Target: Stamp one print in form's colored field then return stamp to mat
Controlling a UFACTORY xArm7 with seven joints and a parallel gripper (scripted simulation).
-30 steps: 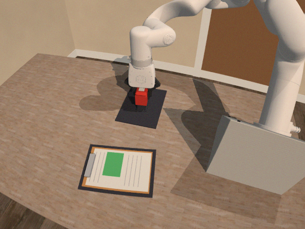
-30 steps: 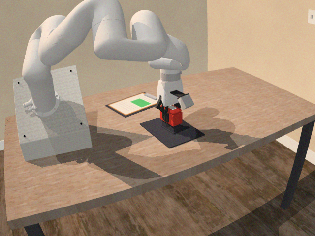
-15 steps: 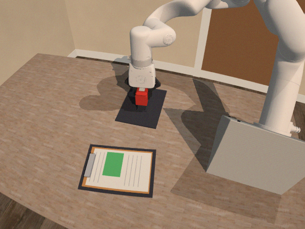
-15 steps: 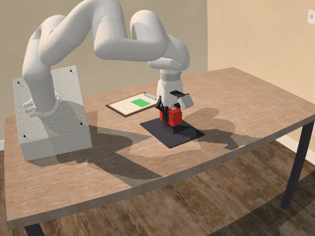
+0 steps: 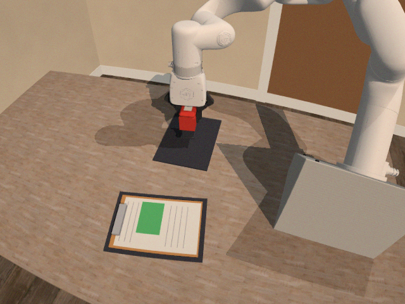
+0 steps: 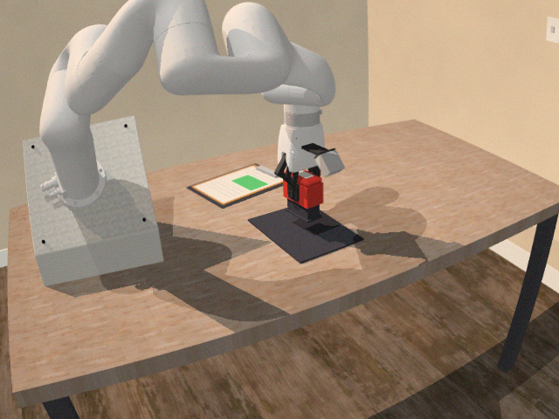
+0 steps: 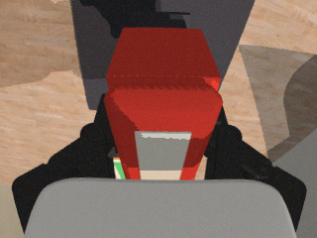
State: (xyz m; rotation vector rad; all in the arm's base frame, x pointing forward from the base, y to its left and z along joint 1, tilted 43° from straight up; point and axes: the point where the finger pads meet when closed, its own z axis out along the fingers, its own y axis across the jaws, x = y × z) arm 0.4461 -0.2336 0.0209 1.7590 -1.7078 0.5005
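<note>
Now: the form 20 mm ahead of my hand, 320 mm to the left of it and 100 mm below it. Round my hand: mat (100 mm below); red stamp (20 mm below).
</note>
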